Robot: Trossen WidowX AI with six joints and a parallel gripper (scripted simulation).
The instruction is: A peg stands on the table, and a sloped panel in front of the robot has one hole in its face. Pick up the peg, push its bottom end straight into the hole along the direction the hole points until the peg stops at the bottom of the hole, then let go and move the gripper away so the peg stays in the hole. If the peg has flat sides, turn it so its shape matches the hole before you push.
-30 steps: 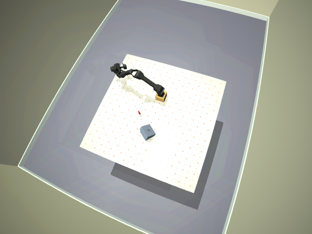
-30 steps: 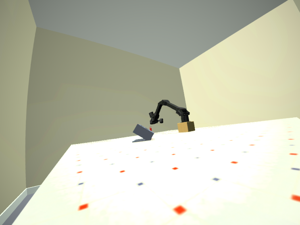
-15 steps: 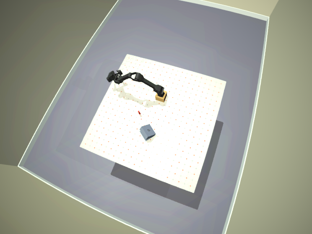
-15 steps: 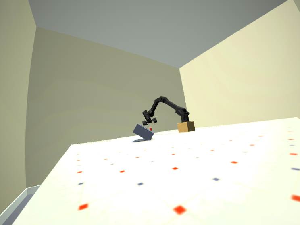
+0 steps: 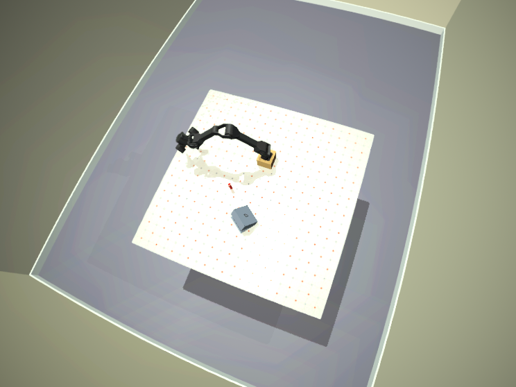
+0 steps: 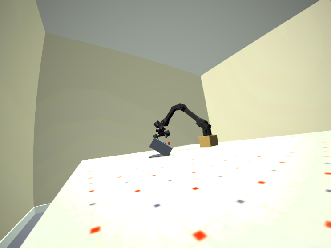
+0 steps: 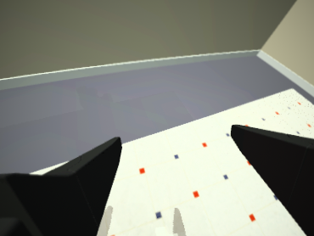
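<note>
Now: the peg 18 cm ahead of my gripper tip, 44 cm to the left of it and 6 cm below it. Also, from my gripper tip: sloped panel 34 cm ahead, 62 cm to the left, 7 cm below.
</note>
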